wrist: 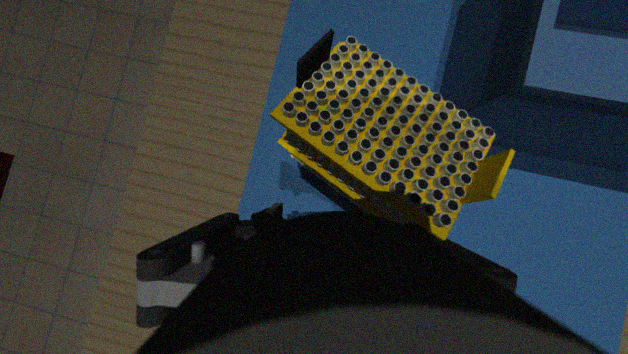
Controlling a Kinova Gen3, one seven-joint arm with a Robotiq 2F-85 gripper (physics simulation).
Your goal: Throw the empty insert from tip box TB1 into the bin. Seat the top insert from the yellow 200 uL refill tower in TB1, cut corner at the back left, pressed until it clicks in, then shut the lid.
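The yellow refill tower (487, 182) stands on the blue mat, turned at a slant in the wrist view. Its top insert (385, 112) is a yellow plate filled with rows of hollow pale tips. Another yellow layer (320, 170) shows under its near long edge. A black upright piece (316, 57) stands at its far left end. My gripper (317, 216) is open, at the near long edge of the tower. Its dark body hides the fingertips and covers part of the near right corner. Neither TB1 nor its lid can be made out.
A large dark blue walled shape (520, 112) fills the upper right, close to the tower; I cannot tell what it is. Wooden table top (210, 100) runs along the left of the blue mat (560, 240), with tiled floor (65, 110) beyond. A dark red thing (4, 170) shows at the left edge.
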